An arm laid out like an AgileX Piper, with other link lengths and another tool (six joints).
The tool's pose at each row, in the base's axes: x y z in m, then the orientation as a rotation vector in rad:
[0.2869 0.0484 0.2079 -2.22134 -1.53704 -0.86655]
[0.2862 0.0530 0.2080 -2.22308 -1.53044 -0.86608]
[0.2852 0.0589 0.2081 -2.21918 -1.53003 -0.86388]
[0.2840 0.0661 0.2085 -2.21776 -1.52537 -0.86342]
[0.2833 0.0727 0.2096 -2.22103 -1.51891 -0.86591]
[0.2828 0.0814 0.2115 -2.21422 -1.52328 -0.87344]
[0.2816 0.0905 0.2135 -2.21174 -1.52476 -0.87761]
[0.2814 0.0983 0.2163 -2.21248 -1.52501 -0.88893]
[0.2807 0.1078 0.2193 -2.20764 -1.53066 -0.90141]
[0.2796 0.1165 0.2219 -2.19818 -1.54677 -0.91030]
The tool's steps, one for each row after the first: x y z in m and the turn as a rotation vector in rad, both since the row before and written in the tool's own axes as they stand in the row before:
[0.0033 -0.0024 0.0023 0.00025 0.00122 0.00490]
[0.0041 -0.0032 0.0029 0.00392 0.00158 0.00008]
[0.0052 -0.0038 0.0034 0.00198 0.00237 0.00307]
[0.0053 -0.0031 0.0027 -0.00254 0.00144 0.00448]
[0.0074 -0.0037 0.0033 -0.00065 0.00537 -0.00554]
[0.0076 -0.0044 0.0033 -0.00107 0.00255 -0.00222]
[0.0074 -0.0029 0.0022 -0.00720 0.00388 -0.00228]
[0.0087 -0.0040 0.0029 -0.00513 0.00561 -0.00709]
[0.0077 -0.0041 0.0027 -0.00171 0.00308 -0.01431]

